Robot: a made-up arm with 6 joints.
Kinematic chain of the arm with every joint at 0, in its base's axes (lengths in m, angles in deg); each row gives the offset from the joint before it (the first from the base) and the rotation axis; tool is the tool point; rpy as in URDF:
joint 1: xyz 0 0 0.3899 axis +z
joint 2: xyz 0 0 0 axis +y
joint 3: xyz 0.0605 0 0.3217 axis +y
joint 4: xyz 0.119 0 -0.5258 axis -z
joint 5: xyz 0 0 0 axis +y
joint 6: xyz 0.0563 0 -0.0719 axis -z
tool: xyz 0 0 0 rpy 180 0 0
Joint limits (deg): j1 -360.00..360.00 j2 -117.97..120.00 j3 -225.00..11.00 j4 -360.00..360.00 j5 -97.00..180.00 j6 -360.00..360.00
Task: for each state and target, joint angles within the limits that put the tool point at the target. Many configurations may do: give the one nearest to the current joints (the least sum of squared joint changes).
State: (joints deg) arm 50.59 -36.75 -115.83 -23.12 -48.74 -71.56
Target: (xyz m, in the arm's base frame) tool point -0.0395 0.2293 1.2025
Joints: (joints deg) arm 86.67 -21.05 -108.86 -35.46 -46.84 -71.56
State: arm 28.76 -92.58 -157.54 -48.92 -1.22 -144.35
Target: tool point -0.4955 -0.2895 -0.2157
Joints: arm 35.61 -110.37 -208.92 -45.96 -15.98 -144.35
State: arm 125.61 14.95 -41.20 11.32 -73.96 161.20
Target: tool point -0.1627 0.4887 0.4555
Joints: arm 110.60 -0.34 -38.08 14.00 -78.93 161.20
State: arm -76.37 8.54 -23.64 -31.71 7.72 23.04
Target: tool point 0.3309 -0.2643 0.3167
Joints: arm -43.23 -20.19 -14.66 -36.73 -0.49 23.04
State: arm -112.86 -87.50 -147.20 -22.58 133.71 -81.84
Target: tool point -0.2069 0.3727 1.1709
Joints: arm -66.90 -49.54 -147.90 -32.86 100.89 -81.84
